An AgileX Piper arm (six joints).
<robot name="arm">
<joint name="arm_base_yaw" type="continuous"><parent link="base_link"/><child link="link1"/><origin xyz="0.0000 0.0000 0.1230" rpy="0.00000 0.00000 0.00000"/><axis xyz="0 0 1"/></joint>
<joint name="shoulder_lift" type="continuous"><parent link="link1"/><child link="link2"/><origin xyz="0.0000 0.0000 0.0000" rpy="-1.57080 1.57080 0.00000"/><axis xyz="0 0 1"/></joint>
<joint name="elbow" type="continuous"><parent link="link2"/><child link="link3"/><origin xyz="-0.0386 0.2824 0.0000" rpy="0.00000 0.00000 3.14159"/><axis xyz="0 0 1"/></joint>
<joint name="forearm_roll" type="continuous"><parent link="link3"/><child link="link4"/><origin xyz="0.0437 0.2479 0.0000" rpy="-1.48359 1.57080 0.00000"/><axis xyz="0 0 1"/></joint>
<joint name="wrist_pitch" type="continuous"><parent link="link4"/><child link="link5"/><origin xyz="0.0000 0.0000 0.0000" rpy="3.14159 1.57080 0.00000"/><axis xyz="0 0 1"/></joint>
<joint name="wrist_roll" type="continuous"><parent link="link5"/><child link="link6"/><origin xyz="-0.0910 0.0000 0.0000" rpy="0.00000 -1.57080 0.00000"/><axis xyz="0 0 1"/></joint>
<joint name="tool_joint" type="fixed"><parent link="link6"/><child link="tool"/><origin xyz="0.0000 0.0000 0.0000" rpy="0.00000 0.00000 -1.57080"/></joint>
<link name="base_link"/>
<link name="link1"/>
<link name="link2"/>
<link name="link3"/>
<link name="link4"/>
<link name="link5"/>
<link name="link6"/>
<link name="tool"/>
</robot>
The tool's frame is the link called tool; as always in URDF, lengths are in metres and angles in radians. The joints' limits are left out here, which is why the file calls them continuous.
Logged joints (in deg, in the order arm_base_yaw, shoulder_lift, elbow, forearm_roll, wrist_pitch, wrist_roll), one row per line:
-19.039, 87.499, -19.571, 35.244, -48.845, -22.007
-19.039, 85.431, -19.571, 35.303, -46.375, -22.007
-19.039, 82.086, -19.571, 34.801, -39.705, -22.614
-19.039, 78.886, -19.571, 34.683, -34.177, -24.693
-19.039, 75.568, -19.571, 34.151, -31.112, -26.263
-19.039, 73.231, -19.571, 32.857, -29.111, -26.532
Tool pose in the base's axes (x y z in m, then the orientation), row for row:
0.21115, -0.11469, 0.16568, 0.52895, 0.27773, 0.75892, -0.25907
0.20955, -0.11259, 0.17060, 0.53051, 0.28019, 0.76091, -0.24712
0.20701, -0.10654, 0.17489, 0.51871, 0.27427, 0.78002, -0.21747
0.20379, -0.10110, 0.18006, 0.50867, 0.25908, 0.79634, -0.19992
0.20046, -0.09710, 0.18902, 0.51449, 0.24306, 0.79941, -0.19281
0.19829, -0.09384, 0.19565, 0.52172, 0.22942, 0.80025, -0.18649
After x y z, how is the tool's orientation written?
As a quaternion, w x y z.
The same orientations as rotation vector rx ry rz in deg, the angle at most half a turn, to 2 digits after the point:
38.00, 103.85, -35.45
38.32, 104.05, -33.79
37.70, 107.21, -29.89
35.76, 109.93, -27.60
33.47, 110.07, -26.55
31.49, 109.85, -25.60

